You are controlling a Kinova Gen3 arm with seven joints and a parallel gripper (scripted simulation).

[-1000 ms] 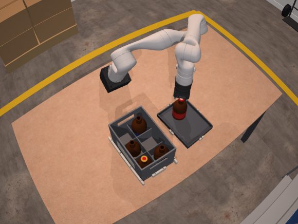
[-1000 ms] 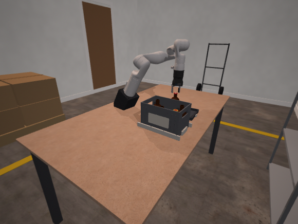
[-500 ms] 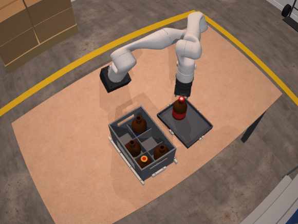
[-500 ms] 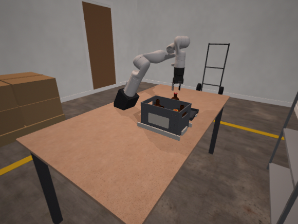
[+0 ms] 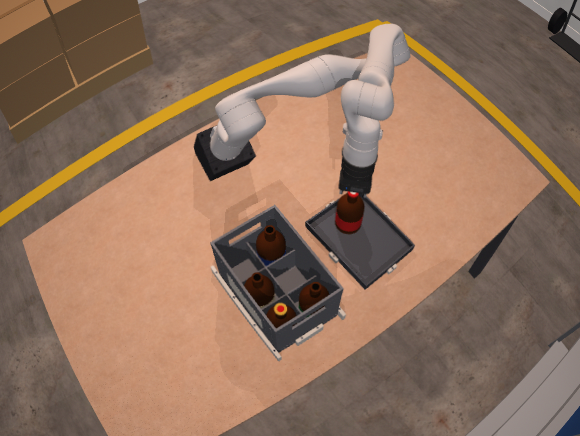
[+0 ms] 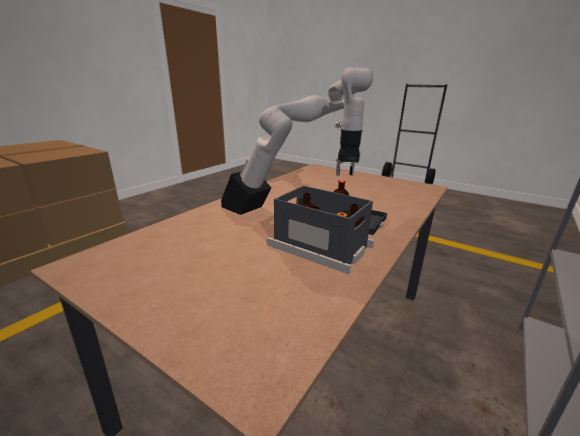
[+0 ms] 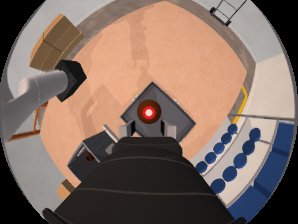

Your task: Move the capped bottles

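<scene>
Right now my hand is 260 mm to the left of the dark grey crate, 130 mm above it and 60 mm short of it. From my hand the other things lie so: dark tray: 200 mm below, 40 mm ahead, 20 mm to the left; then bottle: 120 mm below, 20 mm to the left, 20 mm behind.
</scene>
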